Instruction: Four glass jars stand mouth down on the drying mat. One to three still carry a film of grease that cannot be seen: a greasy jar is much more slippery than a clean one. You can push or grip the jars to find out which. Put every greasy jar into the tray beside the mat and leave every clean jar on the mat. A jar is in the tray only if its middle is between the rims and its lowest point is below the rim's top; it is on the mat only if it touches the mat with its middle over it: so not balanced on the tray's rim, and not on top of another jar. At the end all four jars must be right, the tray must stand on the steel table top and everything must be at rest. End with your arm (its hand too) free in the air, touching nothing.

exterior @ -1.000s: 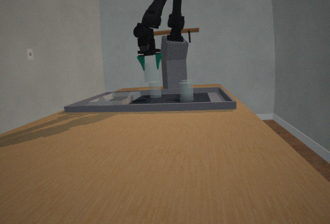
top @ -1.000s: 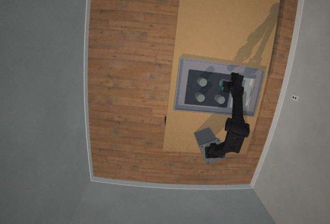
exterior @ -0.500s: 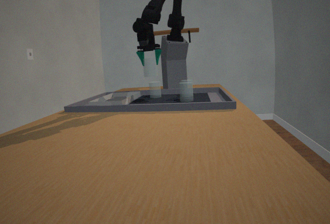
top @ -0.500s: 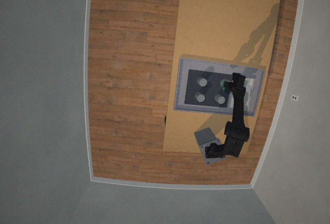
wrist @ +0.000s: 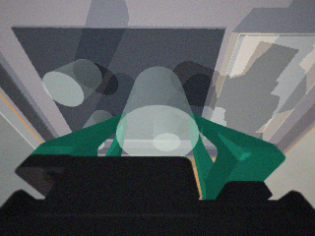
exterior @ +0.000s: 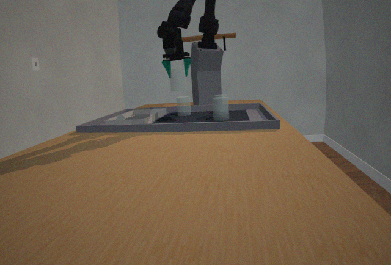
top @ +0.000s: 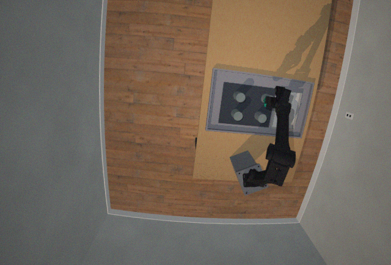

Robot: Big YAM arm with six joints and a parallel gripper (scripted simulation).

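Right now the pale tray is 120 mm behind my hand, 230 mm to the right of it and 190 mm below it. From my hand the other things lie so: dark drying mat 70 mm behind, 90 mm to the left, 190 mm below; then rimmed steel table top 70 mm behind, 20 mm to the right, 200 mm below.
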